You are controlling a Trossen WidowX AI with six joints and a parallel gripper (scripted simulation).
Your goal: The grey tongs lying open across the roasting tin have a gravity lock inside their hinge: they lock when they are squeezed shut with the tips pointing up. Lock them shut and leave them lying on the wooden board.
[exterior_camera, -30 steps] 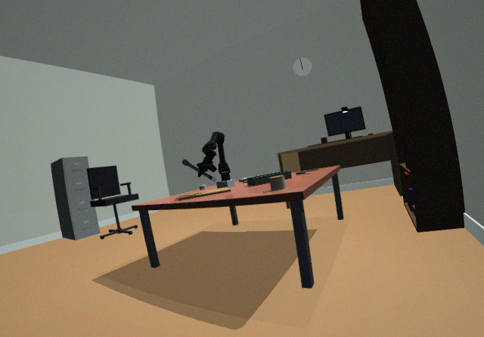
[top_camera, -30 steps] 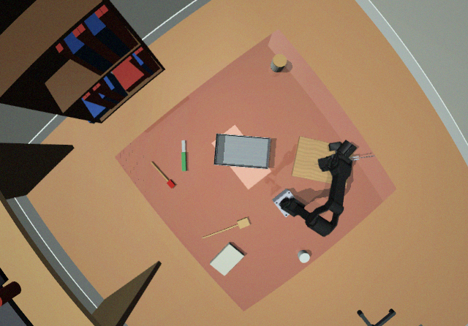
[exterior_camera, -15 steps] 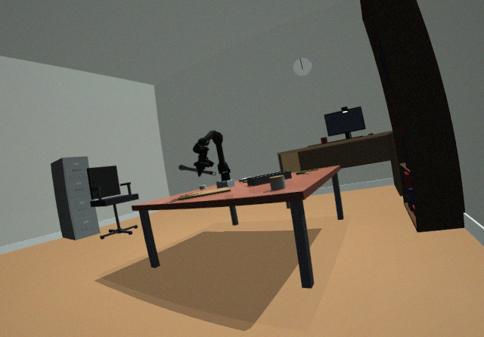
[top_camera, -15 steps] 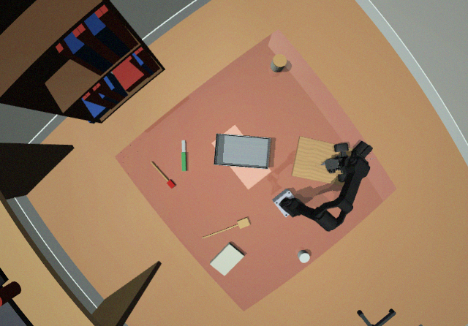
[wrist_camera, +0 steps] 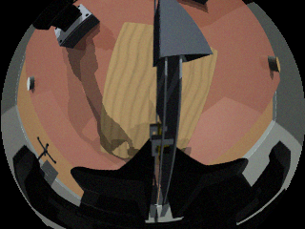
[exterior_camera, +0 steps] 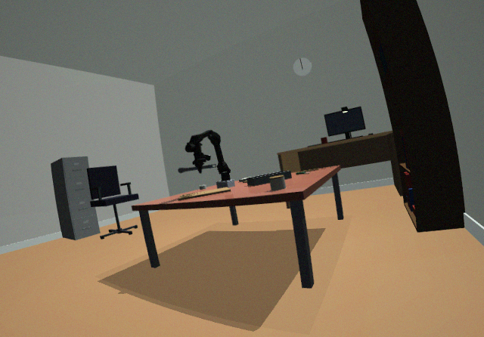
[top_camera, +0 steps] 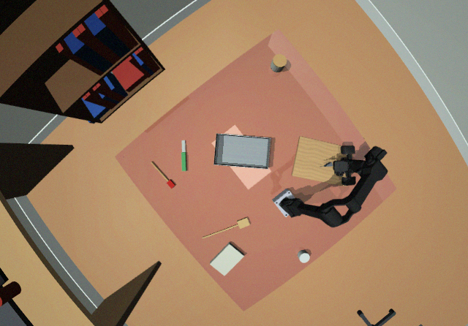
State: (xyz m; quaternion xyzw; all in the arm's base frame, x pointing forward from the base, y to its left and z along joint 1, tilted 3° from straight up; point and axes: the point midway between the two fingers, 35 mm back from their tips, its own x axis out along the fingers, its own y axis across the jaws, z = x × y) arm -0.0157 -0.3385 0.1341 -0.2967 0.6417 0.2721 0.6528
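Now: gripper tip 15 cm above the wooden board. Round my gripper tip: grey roasting tin (40 cm ahead, 31 cm to the left, 13 cm below); pale flat block (83 cm to the left, 14 cm below, 1 cm behind); cork-topped jar (61 cm ahead, 21 cm to the right, 12 cm below).
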